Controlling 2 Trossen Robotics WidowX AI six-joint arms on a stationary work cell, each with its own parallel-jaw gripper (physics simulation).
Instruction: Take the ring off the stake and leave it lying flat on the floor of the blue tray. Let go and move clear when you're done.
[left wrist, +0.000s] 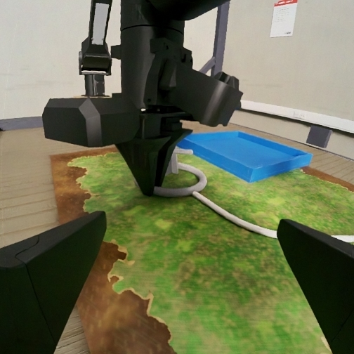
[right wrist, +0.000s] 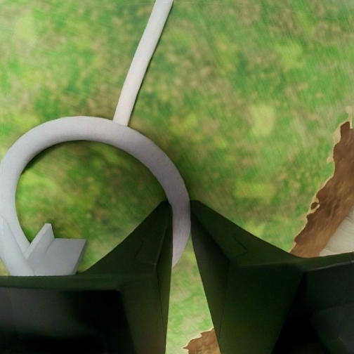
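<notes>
The grey-white ring is low over the mat, roughly level, with a white cord joined to it. The pale stake with short prongs stands at the ring's far side in the left wrist view; it seems to pass inside the ring, but its foot is hidden. My right gripper is shut on the ring's side, one finger inside and one outside. My left gripper is open, apart from the ring. The blue tray lies beyond the ring, to its right.
A green and brown mat lies under the ring and tray on a wooden surface. The cord trails right in the left wrist view, behind my left gripper's right finger. The right arm's dark body rises above the ring.
</notes>
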